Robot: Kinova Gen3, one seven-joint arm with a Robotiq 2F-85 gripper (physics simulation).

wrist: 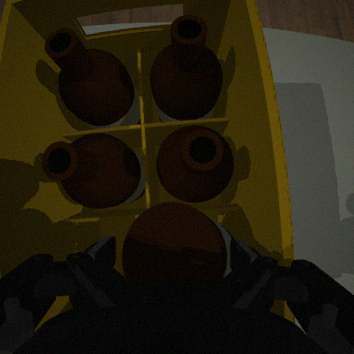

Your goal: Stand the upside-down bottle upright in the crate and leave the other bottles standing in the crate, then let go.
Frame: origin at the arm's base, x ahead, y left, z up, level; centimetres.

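Seen in the pictures: gripper, fingertip midpoint: [172, 250].
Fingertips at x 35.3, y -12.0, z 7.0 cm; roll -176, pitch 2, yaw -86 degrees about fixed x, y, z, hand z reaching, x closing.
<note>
A point is followed by its place in that frame.
The upside-down bottle [174, 240] @[x 36.4, y -12.1, z 8.5 cm] shows its round brown base at the lower middle, in the near part of the yellow crate [281, 165] @[x 41.7, y -17.7, z 11.0 cm]; its neck is hidden. My gripper [172, 250] @[x 35.3, y -12.0, z 7.0 cm] is open, with one finger on each side of this bottle; whether they touch it I cannot tell. Four other brown bottles stand mouth up in the crate: one at the far left [97, 87] @[x 48.1, y -4.0, z 5.8 cm], one at the far right [186, 82] @[x 49.0, y -11.8, z 6.0 cm], one at the middle left [102, 170] @[x 40.8, y -5.8, z 6.2 cm] and one at the middle right [192, 182] @[x 40.5, y -13.1, z 6.0 cm].
Thin yellow dividers [142, 107] @[x 47.6, y -7.6, z 2.9 cm] separate the compartments. The crate's far wall has a handle opening. A pale grey table top [305, 65] @[x 62.1, y -30.7, z -6.5 cm] lies right of the crate, with shadows on it. Brown wooden floor [310, 17] shows beyond the table.
</note>
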